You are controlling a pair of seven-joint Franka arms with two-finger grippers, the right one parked.
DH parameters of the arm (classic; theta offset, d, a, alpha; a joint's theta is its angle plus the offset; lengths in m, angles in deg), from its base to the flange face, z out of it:
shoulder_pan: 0 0.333 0 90
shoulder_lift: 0 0 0 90
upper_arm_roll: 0 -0.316 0.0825 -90
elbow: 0 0 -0.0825 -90
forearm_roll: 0 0.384 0 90
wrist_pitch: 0 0 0.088 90
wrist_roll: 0 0.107 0 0
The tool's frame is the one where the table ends.
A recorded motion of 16 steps. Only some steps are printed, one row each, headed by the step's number.
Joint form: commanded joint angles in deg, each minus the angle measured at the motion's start. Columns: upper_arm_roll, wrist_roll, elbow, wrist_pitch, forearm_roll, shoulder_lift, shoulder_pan.
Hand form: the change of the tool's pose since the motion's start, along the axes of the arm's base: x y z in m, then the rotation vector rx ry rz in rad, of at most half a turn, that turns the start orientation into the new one. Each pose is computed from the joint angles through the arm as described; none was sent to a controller.
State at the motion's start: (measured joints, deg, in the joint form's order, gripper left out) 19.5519 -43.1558 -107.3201 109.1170 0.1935 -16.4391 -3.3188
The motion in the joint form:
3: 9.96 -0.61 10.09 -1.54 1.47 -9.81 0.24
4: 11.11 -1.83 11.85 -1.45 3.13 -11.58 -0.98
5: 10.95 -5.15 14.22 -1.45 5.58 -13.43 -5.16
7: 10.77 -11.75 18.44 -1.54 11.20 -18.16 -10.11
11: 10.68 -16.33 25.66 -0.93 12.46 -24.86 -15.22
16: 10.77 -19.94 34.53 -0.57 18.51 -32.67 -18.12
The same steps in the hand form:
3: 0.0036 -0.0928 -0.0087 -0.0969 0.0302 -0.1375
4: 0.0006 -0.1138 -0.0109 -0.0935 0.0213 -0.1636
5: -0.0115 -0.1514 -0.0131 -0.0652 -0.0003 -0.1894
7: -0.0208 -0.1942 -0.0329 0.0007 -0.0336 -0.1892
11: -0.0263 -0.2457 -0.0531 -0.0217 -0.0398 -0.1685
16: -0.0082 -0.2719 -0.0792 -0.0046 -0.0990 -0.1497

